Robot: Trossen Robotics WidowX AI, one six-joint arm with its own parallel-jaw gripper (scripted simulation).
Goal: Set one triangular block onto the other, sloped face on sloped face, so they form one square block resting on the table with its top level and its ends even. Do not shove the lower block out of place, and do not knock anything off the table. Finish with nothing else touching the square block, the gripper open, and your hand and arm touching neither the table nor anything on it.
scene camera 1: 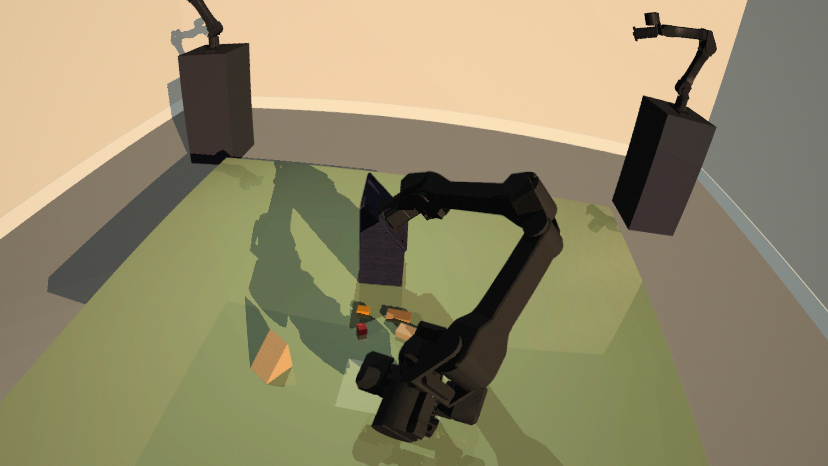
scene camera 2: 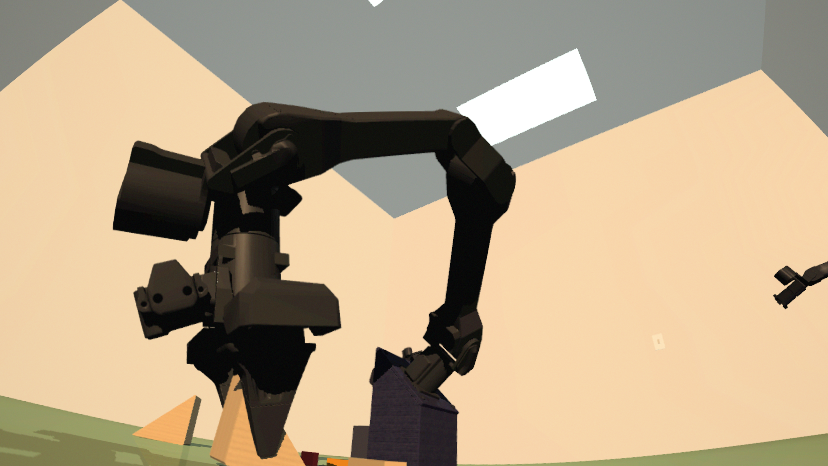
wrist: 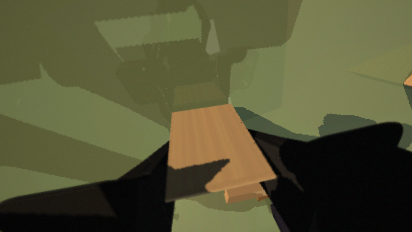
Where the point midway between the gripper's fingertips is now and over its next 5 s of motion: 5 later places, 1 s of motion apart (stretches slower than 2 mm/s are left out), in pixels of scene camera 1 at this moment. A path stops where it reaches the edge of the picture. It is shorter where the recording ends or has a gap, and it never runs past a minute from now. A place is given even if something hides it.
My gripper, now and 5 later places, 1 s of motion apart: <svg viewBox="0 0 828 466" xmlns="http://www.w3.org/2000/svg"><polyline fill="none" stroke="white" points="421,404 426,393 429,382 436,350 453,330 435,371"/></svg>
